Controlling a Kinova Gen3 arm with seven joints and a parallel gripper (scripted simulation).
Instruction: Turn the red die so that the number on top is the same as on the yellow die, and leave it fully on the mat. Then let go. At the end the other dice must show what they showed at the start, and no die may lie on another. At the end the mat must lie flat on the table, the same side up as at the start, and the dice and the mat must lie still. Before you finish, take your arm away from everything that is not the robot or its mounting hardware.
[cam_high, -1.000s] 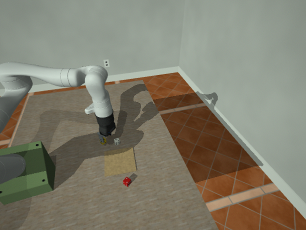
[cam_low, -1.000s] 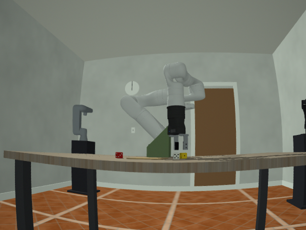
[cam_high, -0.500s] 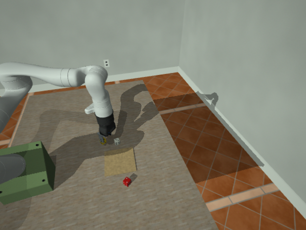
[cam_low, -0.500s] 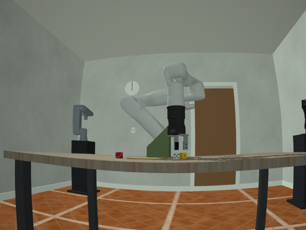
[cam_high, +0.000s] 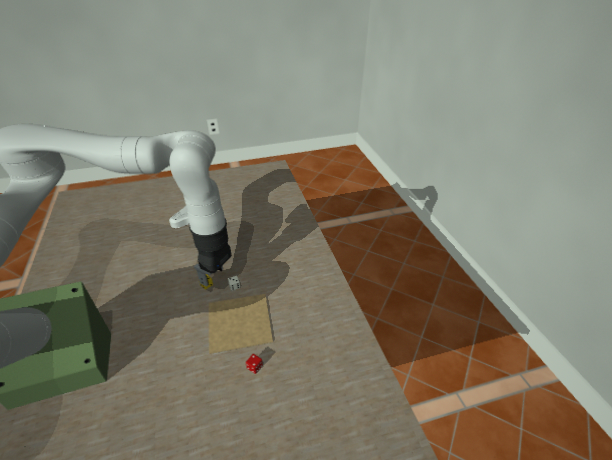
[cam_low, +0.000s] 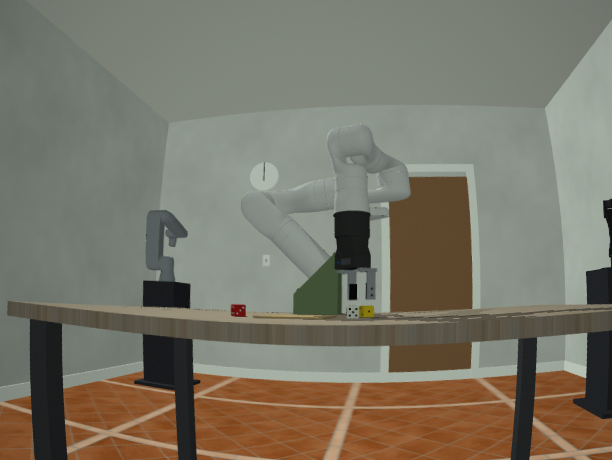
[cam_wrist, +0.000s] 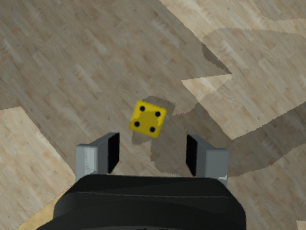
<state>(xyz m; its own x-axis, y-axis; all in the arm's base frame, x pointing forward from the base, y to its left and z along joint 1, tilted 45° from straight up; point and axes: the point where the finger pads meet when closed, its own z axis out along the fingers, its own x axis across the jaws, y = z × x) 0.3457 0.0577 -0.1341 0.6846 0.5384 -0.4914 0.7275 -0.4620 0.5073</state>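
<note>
Right now the yellow die is 40 mm below my hand, 20 mm behind it and 10 mm to the left of it. Also, from my hand: red die: 250 mm to the right, 60 mm ahead, 40 mm below; then tan mat: 130 mm to the right, 50 mm below, 50 mm ahead; then white die: 50 mm ahead, 40 mm below, 10 mm to the right.
</note>
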